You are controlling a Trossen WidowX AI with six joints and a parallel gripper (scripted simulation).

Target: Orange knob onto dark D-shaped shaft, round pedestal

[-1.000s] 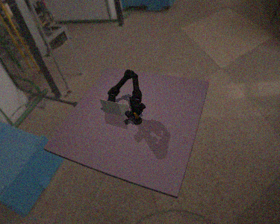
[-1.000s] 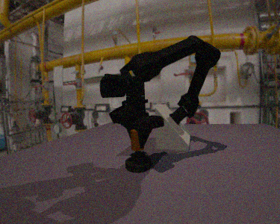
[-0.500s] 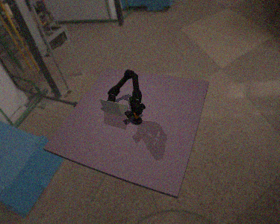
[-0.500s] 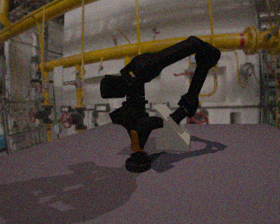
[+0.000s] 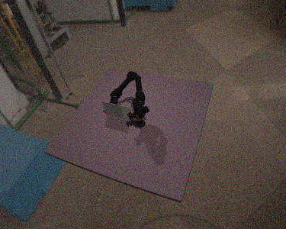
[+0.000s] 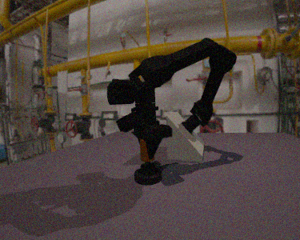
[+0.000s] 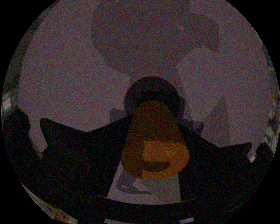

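Now: gripper tip 4 cm above the pedestal. The rest, counted from my gripper tip: orange knob 2 cm above.
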